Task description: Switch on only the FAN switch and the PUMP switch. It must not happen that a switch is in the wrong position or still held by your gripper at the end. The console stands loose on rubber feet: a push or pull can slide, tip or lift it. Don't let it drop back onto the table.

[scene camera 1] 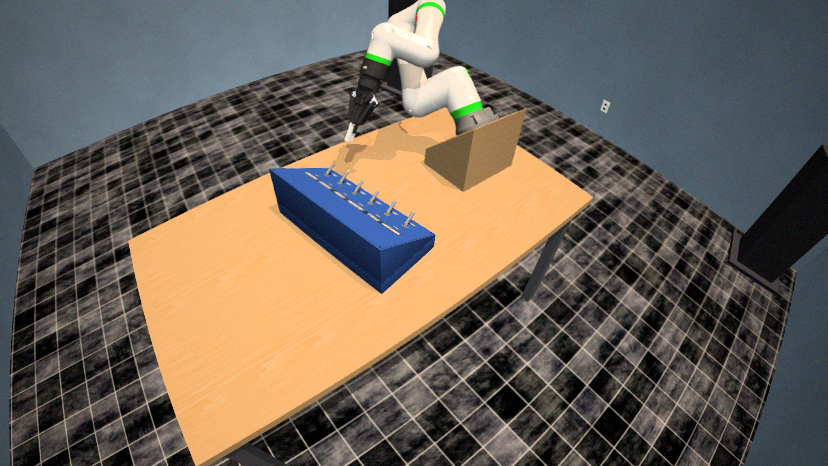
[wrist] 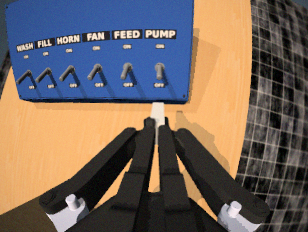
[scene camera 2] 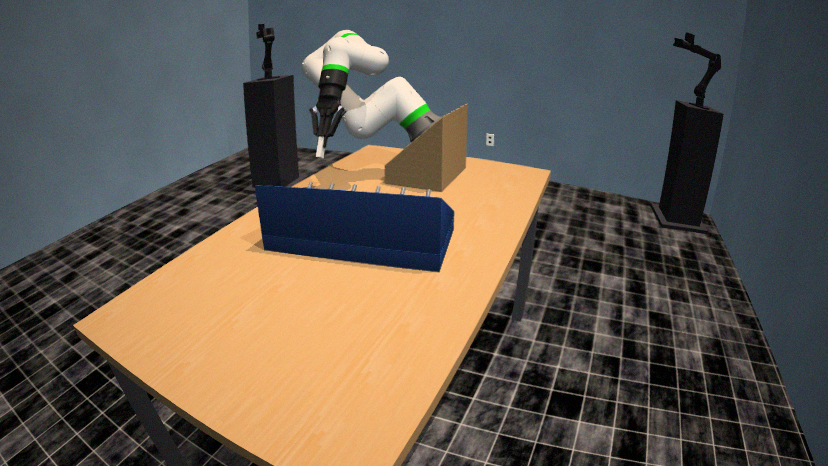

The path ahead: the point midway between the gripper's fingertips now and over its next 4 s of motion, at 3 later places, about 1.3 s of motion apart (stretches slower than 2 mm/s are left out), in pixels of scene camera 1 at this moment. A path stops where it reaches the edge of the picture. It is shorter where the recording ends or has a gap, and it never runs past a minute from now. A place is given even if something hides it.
The gripper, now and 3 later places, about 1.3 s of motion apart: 348,141; 341,163; 337,166; 332,166
